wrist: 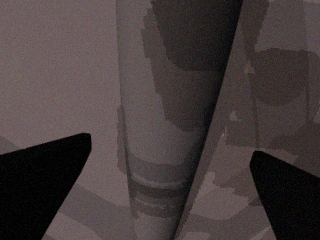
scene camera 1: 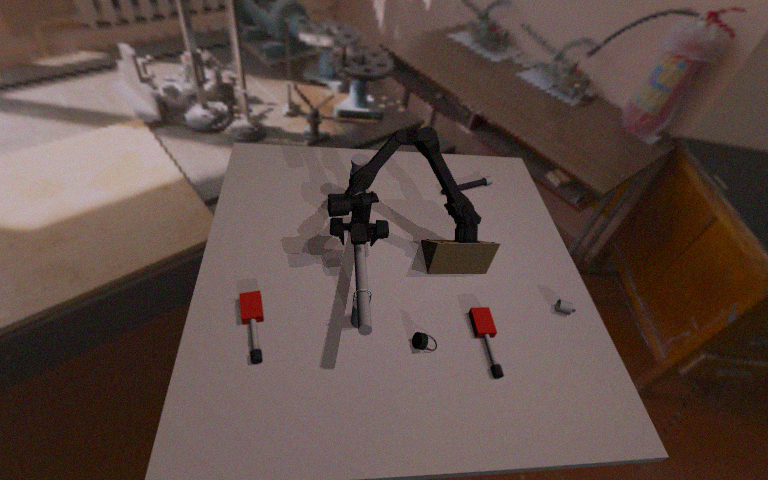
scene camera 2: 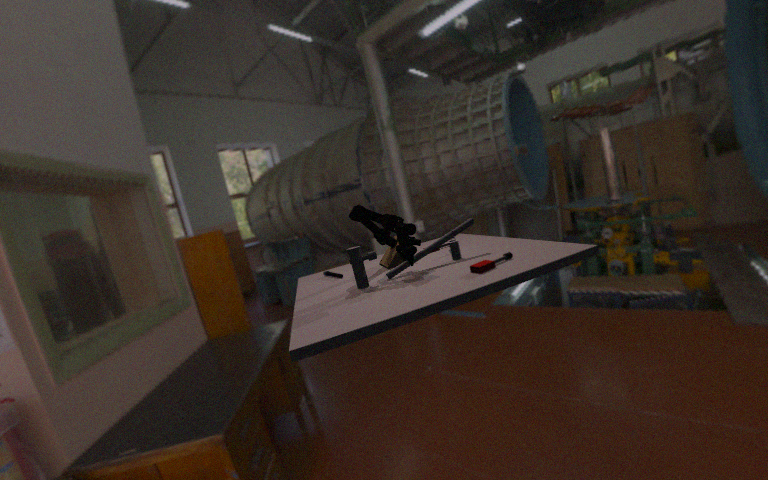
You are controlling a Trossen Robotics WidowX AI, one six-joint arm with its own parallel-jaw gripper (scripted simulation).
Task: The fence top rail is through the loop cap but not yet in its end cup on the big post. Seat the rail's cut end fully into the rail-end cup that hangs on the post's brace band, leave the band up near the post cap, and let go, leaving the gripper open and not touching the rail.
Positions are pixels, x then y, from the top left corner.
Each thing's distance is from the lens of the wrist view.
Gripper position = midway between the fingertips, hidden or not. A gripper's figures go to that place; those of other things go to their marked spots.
my gripper (wrist: 171, 150): 0.10 m
grey top rail (wrist: 171, 67): 0.04 m
